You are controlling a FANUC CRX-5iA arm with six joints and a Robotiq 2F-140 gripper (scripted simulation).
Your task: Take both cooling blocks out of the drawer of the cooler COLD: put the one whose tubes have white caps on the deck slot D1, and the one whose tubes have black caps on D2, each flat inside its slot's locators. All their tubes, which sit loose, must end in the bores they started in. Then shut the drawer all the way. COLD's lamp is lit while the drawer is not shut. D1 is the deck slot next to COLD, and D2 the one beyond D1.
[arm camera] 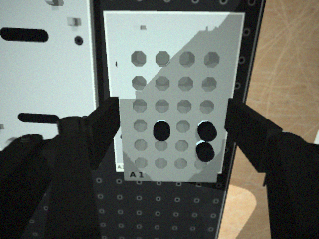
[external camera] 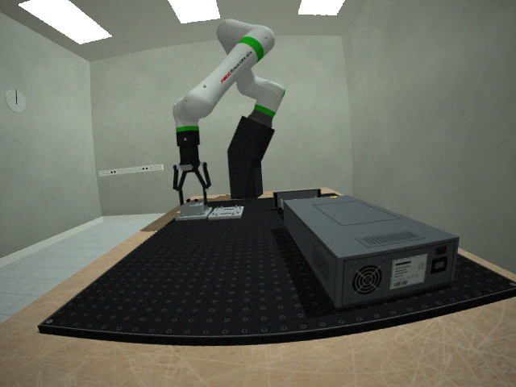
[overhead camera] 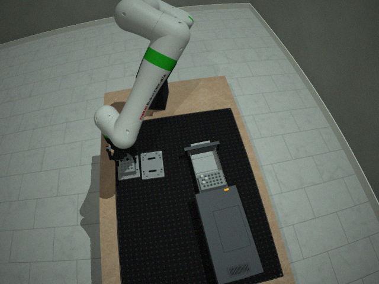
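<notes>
My gripper is now 30 mm above the grey cooling block. The rest, counted from my hand: deck slot D1 (20 mm ahead, 140 mm to the left, 60 mm below); then drawer (110 mm ahead, 420 mm to the left, 20 mm below); then slot D2 (60 mm below).
</notes>
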